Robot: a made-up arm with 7 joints.
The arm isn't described. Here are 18 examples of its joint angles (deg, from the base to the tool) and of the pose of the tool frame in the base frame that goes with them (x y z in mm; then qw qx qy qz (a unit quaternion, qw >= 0)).
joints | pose
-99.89 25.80 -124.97 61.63 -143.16 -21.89 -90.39 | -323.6 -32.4 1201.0 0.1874 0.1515 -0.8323 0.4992
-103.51 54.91 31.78 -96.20 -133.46 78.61 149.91 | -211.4 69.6 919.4 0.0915 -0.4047 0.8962 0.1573
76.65 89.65 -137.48 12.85 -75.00 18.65 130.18 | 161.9 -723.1 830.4 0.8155 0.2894 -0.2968 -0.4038
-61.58 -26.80 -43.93 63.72 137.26 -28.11 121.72 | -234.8 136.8 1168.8 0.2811 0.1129 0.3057 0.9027
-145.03 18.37 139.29 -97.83 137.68 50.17 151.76 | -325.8 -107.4 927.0 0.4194 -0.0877 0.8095 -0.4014
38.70 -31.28 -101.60 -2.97 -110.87 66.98 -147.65 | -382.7 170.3 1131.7 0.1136 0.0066 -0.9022 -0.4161
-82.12 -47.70 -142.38 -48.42 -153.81 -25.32 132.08 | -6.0 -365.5 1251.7 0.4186 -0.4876 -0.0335 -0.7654
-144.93 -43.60 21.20 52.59 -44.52 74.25 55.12 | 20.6 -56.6 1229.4 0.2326 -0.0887 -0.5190 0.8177
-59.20 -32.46 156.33 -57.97 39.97 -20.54 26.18 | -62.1 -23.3 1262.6 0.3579 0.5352 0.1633 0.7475
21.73 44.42 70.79 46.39 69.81 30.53 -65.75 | 262.4 -467.2 1100.9 0.3839 -0.3520 0.3574 -0.7752
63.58 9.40 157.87 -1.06 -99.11 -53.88 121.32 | 103.6 -10.6 1341.6 0.7504 0.3285 -0.0320 0.5727
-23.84 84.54 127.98 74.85 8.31 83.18 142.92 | 291.9 -139.8 895.1 0.3984 0.2665 -0.8326 -0.2773
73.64 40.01 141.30 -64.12 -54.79 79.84 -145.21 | 66.8 -516.0 1017.6 0.5659 0.1464 -0.0627 -0.8089
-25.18 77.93 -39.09 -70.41 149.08 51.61 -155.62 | 394.8 -97.2 940.6 0.6555 0.4526 -0.4849 -0.3611
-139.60 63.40 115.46 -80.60 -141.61 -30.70 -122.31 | -570.4 83.2 864.1 0.3339 0.1543 -0.7729 -0.5170
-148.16 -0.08 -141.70 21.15 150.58 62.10 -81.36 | -78.4 -49.7 1348.5 0.0664 0.2703 0.1801 0.9435
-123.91 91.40 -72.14 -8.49 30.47 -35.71 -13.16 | -317.5 577.3 790.5 0.5845 0.2061 0.1259 0.7746
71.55 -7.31 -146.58 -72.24 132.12 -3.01 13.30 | -147.3 -247.2 1242.1 0.6254 0.0055 -0.0801 -0.7761
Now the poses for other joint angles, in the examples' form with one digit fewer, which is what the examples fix.
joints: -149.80 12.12 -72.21 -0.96 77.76 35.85 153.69
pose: -275 57 1344 0.491 -0.292 -0.798 -0.190
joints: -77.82 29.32 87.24 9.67 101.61 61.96 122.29
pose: 131 136 1321 0.407 0.469 -0.596 0.509
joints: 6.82 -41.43 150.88 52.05 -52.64 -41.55 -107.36
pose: -586 -14 966 0.231 -0.205 -0.907 -0.287
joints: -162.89 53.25 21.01 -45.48 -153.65 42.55 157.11
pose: -315 -48 1201 0.194 0.671 -0.510 0.502
